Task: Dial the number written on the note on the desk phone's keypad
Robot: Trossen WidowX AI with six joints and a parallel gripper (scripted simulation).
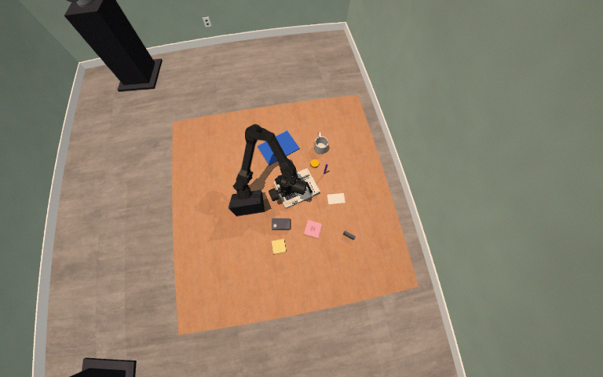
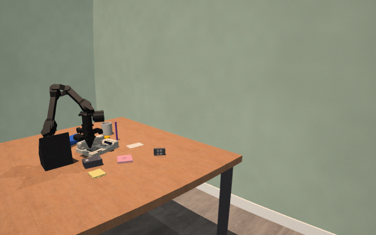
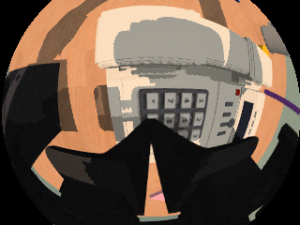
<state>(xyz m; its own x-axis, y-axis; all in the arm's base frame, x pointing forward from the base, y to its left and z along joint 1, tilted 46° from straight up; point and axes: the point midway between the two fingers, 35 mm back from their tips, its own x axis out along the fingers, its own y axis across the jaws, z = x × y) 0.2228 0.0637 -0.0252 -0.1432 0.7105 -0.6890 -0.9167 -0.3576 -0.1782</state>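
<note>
Right now my hand is 6 cm short of the cream desk phone, 4 cm to the right of it and 5 cm above it. Also, from my hand: purple pen: 23 cm ahead, 14 cm to the left; then cream card: 29 cm ahead, 3 cm to the right, 7 cm below; then grey handset: 3 cm ahead, 9 cm to the left, 3 cm below.
</note>
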